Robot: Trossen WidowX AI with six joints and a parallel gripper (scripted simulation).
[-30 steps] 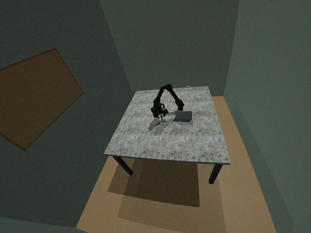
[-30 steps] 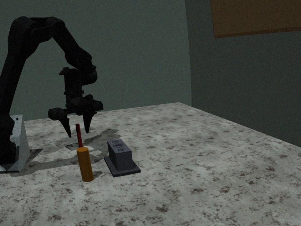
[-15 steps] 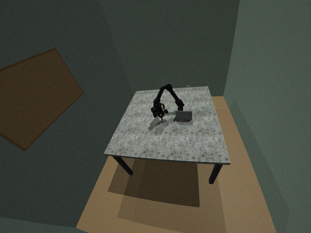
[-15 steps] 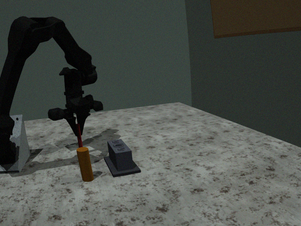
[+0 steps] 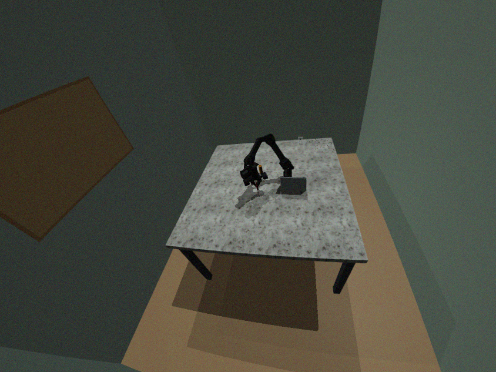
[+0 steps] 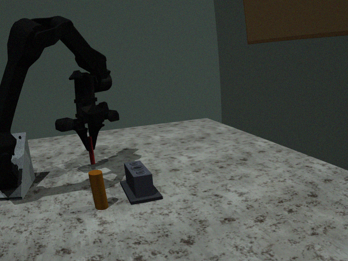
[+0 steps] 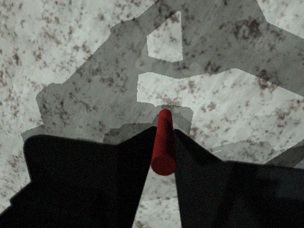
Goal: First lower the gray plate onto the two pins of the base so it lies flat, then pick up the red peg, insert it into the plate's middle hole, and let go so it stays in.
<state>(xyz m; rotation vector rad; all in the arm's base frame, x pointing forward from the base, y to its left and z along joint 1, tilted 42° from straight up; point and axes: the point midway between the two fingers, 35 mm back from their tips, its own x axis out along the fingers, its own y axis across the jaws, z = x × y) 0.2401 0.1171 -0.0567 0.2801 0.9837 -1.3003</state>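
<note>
My gripper tip is 180 mm to the left of the gray plate, 100 mm short of it and 10 mm above it. The rest, counted from my gripper tip: orange cylinder: 240 mm to the right, 20 mm below, 10 mm ahead; then red peg: right at my gripper tip.
</note>
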